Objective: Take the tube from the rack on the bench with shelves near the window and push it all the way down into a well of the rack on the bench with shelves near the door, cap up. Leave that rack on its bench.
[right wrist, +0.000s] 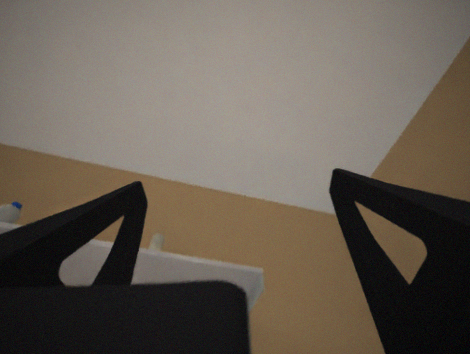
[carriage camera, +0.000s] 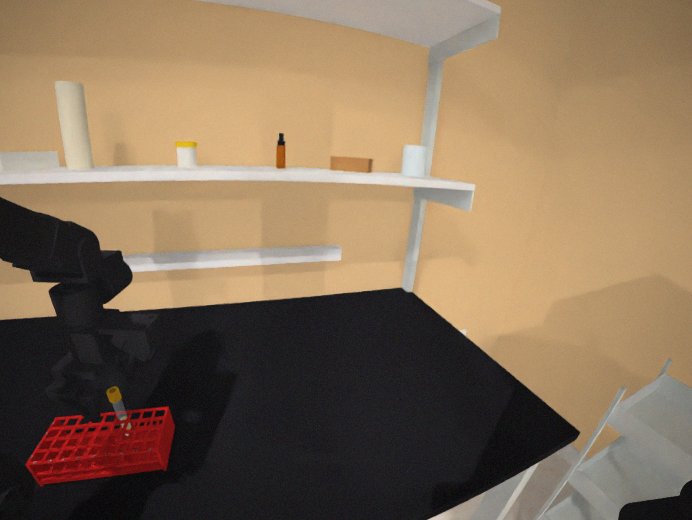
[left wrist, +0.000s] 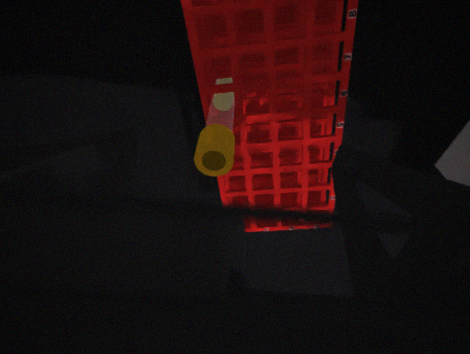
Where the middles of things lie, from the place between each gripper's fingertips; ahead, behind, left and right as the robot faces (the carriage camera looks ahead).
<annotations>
Right now the clear tube with yellow cap (left wrist: 214, 156) is 220 mm ahead of my right hand, 700 mm to the left of it and 450 mm below it. Also, from my right hand: red tube rack (carriage camera: 59, 457) (180 mm ahead, 710 mm to the left, 490 mm below).
The clear tube with yellow cap lies 1 cm ahead of my left hand, 1 cm to the left of it and 5 cm below it. Also, from my left hand: red tube rack 3 cm behind, 2 cm to the left, 9 cm below.
</annotations>
